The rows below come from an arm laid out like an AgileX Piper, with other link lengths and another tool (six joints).
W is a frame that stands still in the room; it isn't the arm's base.
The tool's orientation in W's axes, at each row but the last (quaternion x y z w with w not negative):
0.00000, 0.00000, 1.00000, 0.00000
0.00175, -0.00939, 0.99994, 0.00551
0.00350, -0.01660, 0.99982, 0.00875
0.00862, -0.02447, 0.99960, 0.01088
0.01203, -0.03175, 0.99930, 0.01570
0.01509, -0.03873, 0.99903, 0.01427
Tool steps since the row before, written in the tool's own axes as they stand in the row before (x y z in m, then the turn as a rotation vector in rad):
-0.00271, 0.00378, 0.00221, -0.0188, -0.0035, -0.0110
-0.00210, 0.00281, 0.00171, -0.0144, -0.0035, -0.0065
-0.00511, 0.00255, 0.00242, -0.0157, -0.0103, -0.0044
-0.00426, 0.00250, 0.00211, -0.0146, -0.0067, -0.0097
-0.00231, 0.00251, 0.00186, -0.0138, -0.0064, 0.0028
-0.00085, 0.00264, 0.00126, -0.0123, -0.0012, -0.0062
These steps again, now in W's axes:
0.00271, -0.00378, 0.00221, 0.0188, 0.0035, -0.0110
0.00207, -0.00286, 0.00165, 0.0144, 0.0035, -0.0065
0.00508, -0.00272, 0.00230, 0.0158, 0.0102, -0.0042
0.00424, -0.00269, 0.00191, 0.0146, 0.0069, -0.0096
0.00227, -0.00269, 0.00164, 0.0141, 0.0058, 0.0029
0.00081, -0.00275, 0.00103, 0.0121, 0.0013, -0.0065

